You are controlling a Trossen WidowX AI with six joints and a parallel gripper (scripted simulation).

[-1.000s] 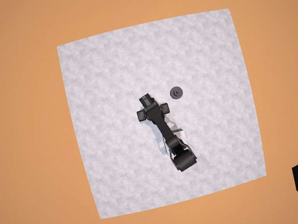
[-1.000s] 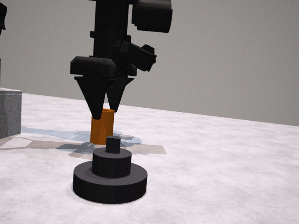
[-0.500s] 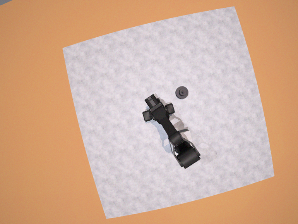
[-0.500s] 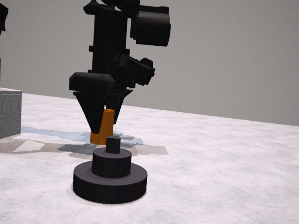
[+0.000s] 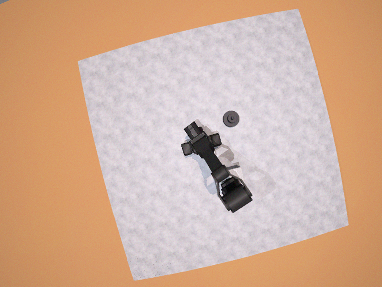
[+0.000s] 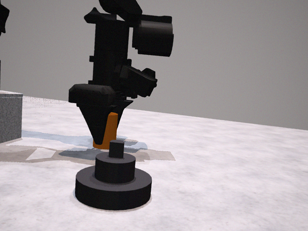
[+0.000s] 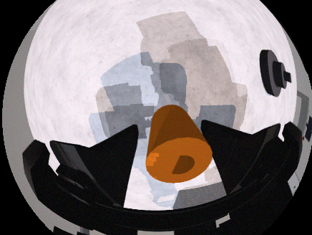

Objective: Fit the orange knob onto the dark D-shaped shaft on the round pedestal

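Right now my gripper tip is 7 cm short of the round pedestal, 19 cm to the left of it and 2 cm below it. The rest, counted from my gripper tip: orange knob 2 cm above.
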